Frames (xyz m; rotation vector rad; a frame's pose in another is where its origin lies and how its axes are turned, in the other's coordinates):
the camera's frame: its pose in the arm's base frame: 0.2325 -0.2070 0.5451 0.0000 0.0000 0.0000
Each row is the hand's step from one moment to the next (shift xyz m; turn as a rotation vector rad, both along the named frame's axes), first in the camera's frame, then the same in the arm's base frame.
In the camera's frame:
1: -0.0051 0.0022 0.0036 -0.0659 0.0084 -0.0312
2: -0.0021 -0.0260 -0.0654 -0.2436 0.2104 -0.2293
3: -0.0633 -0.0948 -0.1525 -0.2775 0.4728 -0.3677
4: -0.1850 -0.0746 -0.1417 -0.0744 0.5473 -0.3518
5: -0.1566 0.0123 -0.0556 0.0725 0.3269 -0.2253
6: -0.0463 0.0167 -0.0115 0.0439 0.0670 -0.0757
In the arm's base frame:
1: -0.0051 0.0022 0.0036 -0.0659 0.0084 -0.0312
2: -0.0021 -0.0260 -0.0654 -0.2436 0.2104 -0.2293
3: -0.0633 -0.0948 -0.1525 -0.2775 0.4728 -0.3677
4: -0.1850 -0.0746 -0.1417 -0.0744 0.5473 -0.3518
5: -0.1566 0.0123 -0.0556 0.0725 0.3269 -0.2253
6: -0.0463 0.0167 -0.0115 0.0439 0.0670 -0.0757

